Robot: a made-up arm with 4 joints. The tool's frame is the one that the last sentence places.
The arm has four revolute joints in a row. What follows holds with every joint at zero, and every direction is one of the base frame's. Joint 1 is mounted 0.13 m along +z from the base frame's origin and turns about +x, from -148.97 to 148.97 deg. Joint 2 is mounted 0.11 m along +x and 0.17 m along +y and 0.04 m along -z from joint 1 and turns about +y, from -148.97 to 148.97 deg. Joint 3 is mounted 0.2 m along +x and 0.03 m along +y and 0.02 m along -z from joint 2 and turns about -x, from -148.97 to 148.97 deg. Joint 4 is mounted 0.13 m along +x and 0.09 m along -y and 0.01 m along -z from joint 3 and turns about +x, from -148.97 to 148.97 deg. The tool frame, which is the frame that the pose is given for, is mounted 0.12 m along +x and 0.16 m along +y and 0.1 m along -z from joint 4; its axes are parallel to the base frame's.
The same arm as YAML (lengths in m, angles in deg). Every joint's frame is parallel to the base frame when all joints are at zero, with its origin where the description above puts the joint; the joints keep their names.
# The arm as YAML. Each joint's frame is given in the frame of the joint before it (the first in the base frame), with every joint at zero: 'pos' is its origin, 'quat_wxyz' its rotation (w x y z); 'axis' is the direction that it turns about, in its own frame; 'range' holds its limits. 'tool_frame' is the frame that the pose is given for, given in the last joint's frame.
length_unit: m
angle_unit: deg
joints:
  - joint: joint 1
    pos: [0.0, 0.0, 0.13]
    quat_wxyz: [1.0, 0.0, 0.0, 0.0]
    axis: "+x"
    range: [-148.97, 148.97]
  - joint: joint 2
    pos: [0.11, 0.17, -0.04]
    quat_wxyz: [1.0, 0.0, 0.0, 0.0]
    axis: "+y"
    range: [-148.97, 148.97]
  - joint: joint 3
    pos: [0.2, 0.03, -0.02]
    quat_wxyz: [1.0, 0.0, 0.0, 0.0]
    axis: "-x"
    range: [-148.97, 148.97]
  - joint: joint 4
    pos: [0.13, -0.09, -0.01]
    quat_wxyz: [1.0, 0.0, 0.0, 0.0]
    axis: "+x"
    range: [-148.97, 148.97]
tool_frame:
  pos: [0.12, 0.16, -0.1]
  quat_wxyz: [1.0, 0.0, 0.0, 0.0]

